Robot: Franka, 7 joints.
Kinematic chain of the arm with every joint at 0, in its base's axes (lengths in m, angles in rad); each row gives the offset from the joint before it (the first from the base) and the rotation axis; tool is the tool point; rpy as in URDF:
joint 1: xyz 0 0 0.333 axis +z
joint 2: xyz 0 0 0 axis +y
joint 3: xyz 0 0 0.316 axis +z
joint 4: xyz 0.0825 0 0 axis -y
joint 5: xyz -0.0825 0 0.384 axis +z
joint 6: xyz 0 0 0 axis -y
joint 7: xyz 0.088 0 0 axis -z
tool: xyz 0 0 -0.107 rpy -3.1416 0 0
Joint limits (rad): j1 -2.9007..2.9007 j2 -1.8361..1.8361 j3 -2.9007..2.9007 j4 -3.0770..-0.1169 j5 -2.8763..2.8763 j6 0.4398..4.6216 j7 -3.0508..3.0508
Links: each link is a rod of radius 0.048 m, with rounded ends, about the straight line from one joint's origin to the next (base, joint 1, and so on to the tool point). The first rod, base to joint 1, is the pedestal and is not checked.
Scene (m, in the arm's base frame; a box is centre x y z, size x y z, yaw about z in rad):
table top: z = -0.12
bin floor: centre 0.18 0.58 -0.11 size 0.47 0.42 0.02 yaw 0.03
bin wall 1: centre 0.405 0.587 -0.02 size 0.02 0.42 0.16 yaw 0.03
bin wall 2: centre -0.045 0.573 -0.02 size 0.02 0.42 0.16 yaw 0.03
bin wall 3: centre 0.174 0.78 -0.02 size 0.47 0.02 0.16 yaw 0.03
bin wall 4: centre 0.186 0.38 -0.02 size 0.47 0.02 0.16 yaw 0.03
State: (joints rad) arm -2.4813 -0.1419 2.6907 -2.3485 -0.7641 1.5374 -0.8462
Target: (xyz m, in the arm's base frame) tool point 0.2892 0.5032 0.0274
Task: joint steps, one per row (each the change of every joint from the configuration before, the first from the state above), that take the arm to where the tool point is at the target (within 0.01 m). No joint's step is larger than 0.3 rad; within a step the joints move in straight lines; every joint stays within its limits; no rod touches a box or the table.
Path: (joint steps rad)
1: 0.2501 -0.1199 0.0573 0.1460 0.0072 0.1043 0.0000
2: 0.2502 -0.1199 0.0574 0.1461 0.0073 0.1044 0.0000
3: 0.2501 -0.1199 0.0573 0.1460 0.0072 0.1043 0.0000
4: -0.0234 -0.2290 0.0190 0.0899 -0.0159 0.0934 0.0000
5: -0.0235 -0.2290 0.0190 0.0898 -0.0158 0.0933 0.0000

